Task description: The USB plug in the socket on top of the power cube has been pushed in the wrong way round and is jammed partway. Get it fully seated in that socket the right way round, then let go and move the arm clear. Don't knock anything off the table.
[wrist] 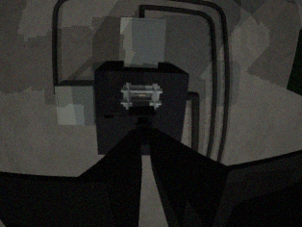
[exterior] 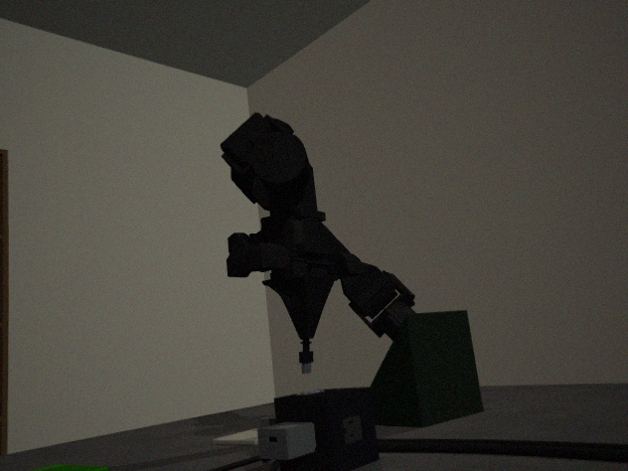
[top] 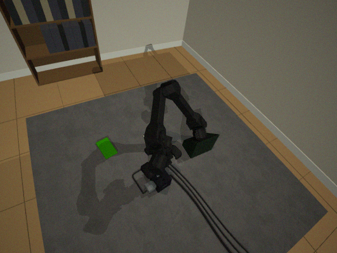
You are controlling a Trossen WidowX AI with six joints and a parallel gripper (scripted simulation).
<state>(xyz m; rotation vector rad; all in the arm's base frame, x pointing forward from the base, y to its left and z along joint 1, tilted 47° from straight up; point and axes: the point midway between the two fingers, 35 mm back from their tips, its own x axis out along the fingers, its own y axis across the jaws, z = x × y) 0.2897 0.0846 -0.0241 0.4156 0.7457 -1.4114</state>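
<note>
Right now my gripper tip is 2 cm above the dark USB plug. Round my gripper tip: green flat block (18 cm ahead, 30 cm to the right, 13 cm below); then white flat tile (9 cm behind, 26 cm to the right, 13 cm below).
</note>
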